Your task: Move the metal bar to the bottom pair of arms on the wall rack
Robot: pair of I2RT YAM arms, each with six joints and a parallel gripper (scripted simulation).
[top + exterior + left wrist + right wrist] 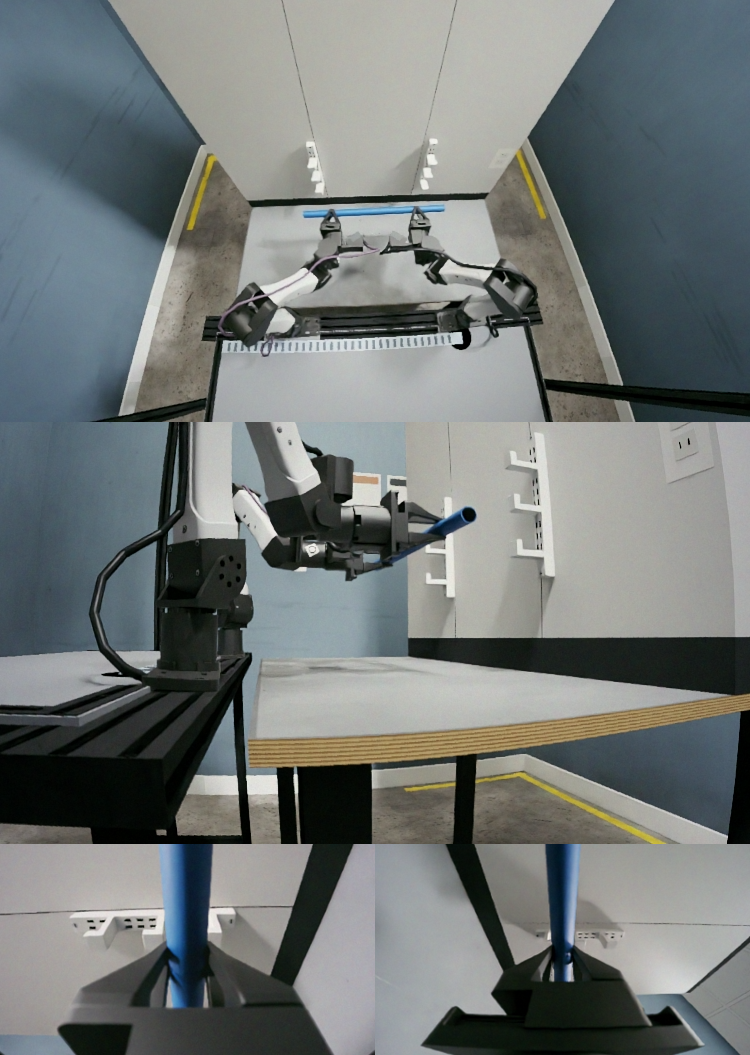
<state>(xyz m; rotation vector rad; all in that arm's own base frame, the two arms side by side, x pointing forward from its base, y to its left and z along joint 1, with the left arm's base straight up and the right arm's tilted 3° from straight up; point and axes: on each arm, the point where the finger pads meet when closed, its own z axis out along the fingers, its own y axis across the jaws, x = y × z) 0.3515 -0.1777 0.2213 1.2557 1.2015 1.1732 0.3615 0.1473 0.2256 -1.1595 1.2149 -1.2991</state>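
Note:
Now: right hand 150 mm to the right of the blue metal bar. From my right hand the other things lie so: black base strip: 200 mm below, 170 mm ahead, 160 mm to the left; then outlet plate: 350 mm to the right, 170 mm ahead, 70 mm above; then wall: 290 mm ahead, 220 mm above, 160 mm to the left.
The blue metal bar lies 15 cm to the right of my left hand. From my left hand the other things lie so: black base strip (18 cm ahead, 14 cm to the right, 20 cm below); then outlet plate (17 cm ahead, 65 cm to the right, 7 cm above); then wall (29 cm ahead, 14 cm to the right, 22 cm above).

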